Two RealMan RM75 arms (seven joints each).
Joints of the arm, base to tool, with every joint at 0 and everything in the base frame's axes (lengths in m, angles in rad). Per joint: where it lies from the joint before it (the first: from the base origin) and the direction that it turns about. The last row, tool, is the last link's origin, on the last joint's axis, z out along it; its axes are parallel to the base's.
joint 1: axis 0 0 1 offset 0.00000 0.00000 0.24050
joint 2: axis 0 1 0 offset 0.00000 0.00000 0.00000
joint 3: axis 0 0 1 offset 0.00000 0.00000 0.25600
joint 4: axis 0 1 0 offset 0.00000 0.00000 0.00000
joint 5: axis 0 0 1 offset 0.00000 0.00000 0.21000
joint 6: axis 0 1 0 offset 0.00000 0.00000 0.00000
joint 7: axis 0 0 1 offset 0.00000 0.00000 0.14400
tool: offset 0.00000 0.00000 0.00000
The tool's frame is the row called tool.
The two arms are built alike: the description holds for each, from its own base.
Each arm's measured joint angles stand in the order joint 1, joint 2, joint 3, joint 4, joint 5, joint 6, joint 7.
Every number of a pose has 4 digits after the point. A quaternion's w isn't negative.
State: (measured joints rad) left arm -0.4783 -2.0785 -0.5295 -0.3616 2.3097 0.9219 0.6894; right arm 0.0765 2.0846 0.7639 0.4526 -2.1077 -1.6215 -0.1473
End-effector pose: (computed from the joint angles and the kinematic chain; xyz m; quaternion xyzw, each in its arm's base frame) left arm -0.2704 0.3236 -0.1021 -0.8457 0.1260 -0.0697 0.5138; right arm 0.3248 0.2218 0.0180 -0.5402 0.1450 0.3562 0.7485
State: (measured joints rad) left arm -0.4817 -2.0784 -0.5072 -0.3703 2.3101 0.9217 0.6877; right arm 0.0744 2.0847 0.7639 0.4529 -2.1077 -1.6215 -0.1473
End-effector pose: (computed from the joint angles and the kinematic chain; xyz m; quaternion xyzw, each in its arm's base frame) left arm -0.2665 0.3213 -0.1061 -0.8496 0.1327 -0.0752 0.5048; right arm 0.3251 0.2211 0.0179 -0.5400 0.1456 0.3556 0.7488
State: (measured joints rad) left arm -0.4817 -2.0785 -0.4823 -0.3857 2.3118 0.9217 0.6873; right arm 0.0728 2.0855 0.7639 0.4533 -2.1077 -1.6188 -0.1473
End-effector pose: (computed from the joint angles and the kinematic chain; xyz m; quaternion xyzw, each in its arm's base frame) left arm -0.2615 0.3174 -0.1114 -0.8540 0.1393 -0.0831 0.4943; right arm 0.3255 0.2208 0.0174 -0.5403 0.1473 0.3547 0.7487
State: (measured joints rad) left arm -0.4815 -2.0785 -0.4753 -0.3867 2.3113 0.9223 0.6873; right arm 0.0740 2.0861 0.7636 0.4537 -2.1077 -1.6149 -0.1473
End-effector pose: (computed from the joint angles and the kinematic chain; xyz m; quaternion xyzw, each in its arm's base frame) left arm -0.2612 0.3163 -0.1124 -0.8551 0.1410 -0.0837 0.4919; right arm 0.3253 0.2214 0.0167 -0.5413 0.1486 0.3545 0.7479
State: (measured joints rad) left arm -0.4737 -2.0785 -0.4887 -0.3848 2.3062 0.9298 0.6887; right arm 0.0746 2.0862 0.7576 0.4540 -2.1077 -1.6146 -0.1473
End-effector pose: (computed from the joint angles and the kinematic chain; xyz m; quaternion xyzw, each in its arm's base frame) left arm -0.2638 0.3166 -0.1093 -0.8513 0.1339 -0.0832 0.5005; right arm 0.3245 0.2214 0.0156 -0.5435 0.1486 0.3554 0.7458
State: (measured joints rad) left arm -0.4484 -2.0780 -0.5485 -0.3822 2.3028 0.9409 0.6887; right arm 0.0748 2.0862 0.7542 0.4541 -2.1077 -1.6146 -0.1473
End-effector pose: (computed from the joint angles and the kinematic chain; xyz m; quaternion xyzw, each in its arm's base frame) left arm -0.2728 0.3186 -0.0990 -0.8391 0.1076 -0.0787 0.5274; right arm 0.3242 0.2214 0.0151 -0.5448 0.1485 0.3559 0.7446
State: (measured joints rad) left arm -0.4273 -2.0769 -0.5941 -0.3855 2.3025 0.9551 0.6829; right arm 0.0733 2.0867 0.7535 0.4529 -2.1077 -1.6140 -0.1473
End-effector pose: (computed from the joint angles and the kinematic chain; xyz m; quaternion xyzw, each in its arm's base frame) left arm -0.2787 0.3191 -0.0908 -0.8280 0.0867 -0.0801 0.5481; right arm 0.3246 0.2208 0.0147 -0.5452 0.1492 0.3548 0.7447
